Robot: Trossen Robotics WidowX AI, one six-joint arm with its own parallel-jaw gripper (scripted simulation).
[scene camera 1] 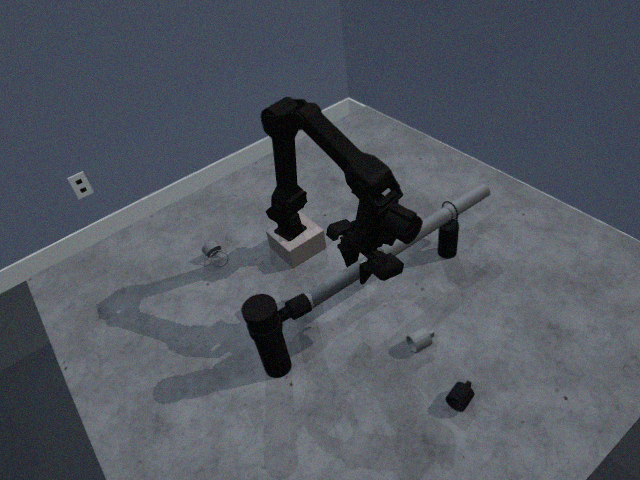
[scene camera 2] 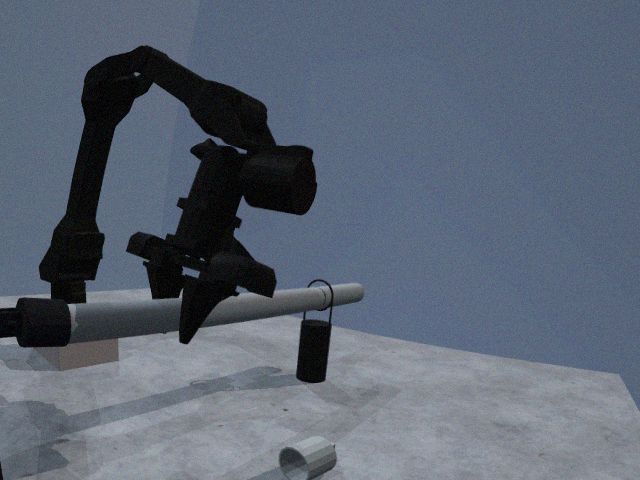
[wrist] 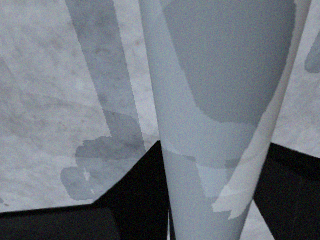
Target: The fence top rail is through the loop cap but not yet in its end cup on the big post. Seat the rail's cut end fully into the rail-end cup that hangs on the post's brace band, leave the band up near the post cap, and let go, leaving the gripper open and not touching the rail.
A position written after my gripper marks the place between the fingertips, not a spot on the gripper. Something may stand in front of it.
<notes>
In view: my gripper [scene camera 2: 172, 338], a rail [scene camera 2: 93, 321] and a dark post [scene camera 2: 315, 335].
The rail is seen too in scene camera 1 [scene camera 1: 322, 292] and in the wrist view [wrist: 218, 81]. My gripper shows as well in scene camera 1 [scene camera 1: 356, 278] and in the wrist view [wrist: 197, 143]. The dark post is seen too in scene camera 1 [scene camera 1: 448, 233].
</notes>
